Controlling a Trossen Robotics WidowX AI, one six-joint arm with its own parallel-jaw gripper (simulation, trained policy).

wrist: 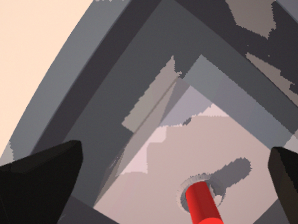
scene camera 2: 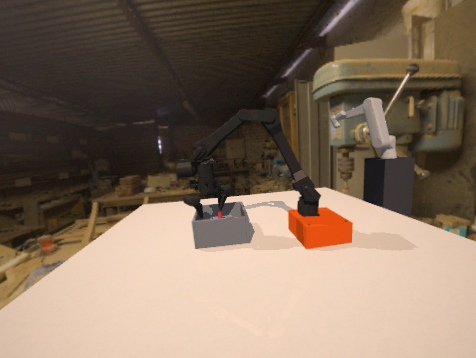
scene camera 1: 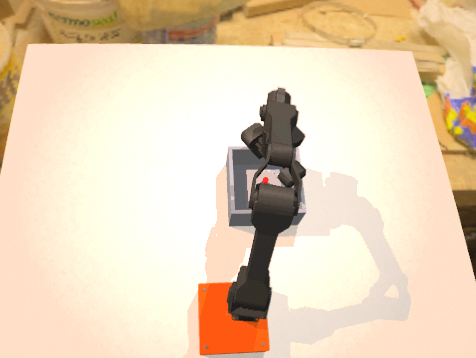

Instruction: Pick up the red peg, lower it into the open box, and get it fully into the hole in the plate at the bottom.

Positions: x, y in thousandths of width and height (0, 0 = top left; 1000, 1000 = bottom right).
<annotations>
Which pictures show the grey box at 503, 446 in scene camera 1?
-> The wrist view, scene camera 2 and scene camera 1: all of them.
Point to a grey box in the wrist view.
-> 378, 315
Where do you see a grey box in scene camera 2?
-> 436, 649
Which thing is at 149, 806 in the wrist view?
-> The gripper.
</annotations>
